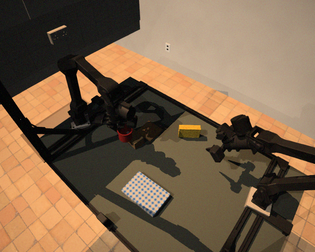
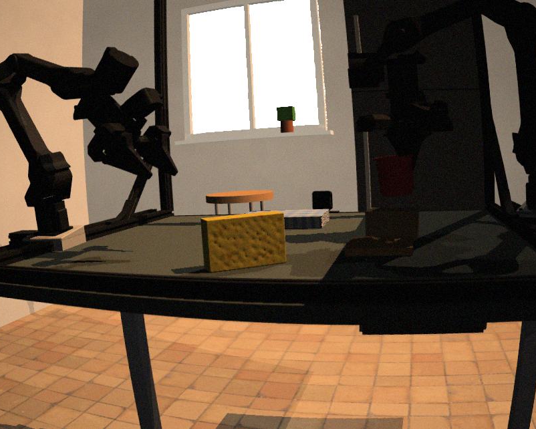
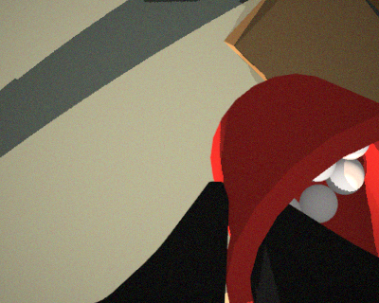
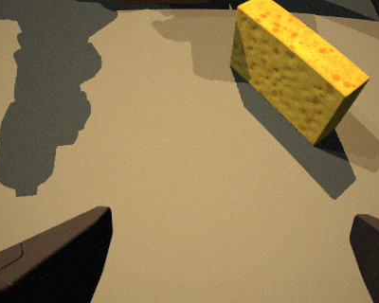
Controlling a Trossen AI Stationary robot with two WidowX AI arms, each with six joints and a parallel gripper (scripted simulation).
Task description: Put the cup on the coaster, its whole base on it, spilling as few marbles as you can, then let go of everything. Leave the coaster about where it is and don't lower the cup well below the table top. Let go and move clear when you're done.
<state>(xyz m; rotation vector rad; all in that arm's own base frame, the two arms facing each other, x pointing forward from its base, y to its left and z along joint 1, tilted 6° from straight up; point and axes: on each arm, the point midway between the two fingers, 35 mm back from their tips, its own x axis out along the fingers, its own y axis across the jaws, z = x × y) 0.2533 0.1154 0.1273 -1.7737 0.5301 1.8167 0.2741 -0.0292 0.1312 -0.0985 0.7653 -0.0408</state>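
Right now my left hand is 10 mm short of the red cup, 30 mm to the left of it and 40 mm above it. Also, from my left hand: brown coaster: 150 mm ahead, 80 mm to the right, 140 mm below; then brown block: 50 mm ahead, 40 mm to the right, 120 mm below.
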